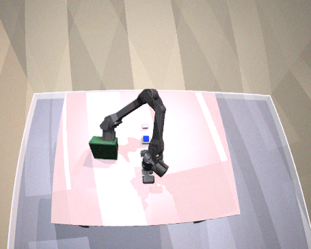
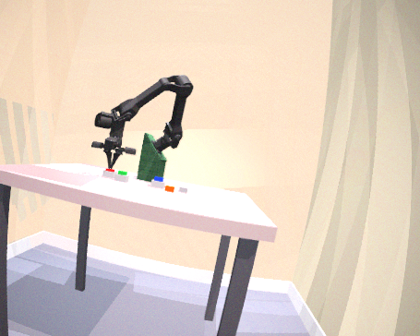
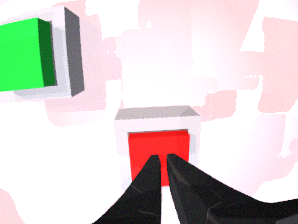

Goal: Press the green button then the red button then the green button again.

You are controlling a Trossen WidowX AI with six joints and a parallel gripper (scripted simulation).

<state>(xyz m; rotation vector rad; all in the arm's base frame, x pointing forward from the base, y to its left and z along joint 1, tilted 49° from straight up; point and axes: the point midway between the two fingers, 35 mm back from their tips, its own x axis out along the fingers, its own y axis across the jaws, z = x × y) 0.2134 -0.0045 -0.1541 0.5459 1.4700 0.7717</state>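
The red button lies 1 cm below my gripper tip. Round my gripper tip: blue button: 21 cm to the left, 1 cm behind; green button: 8 cm to the left, 5 cm ahead.
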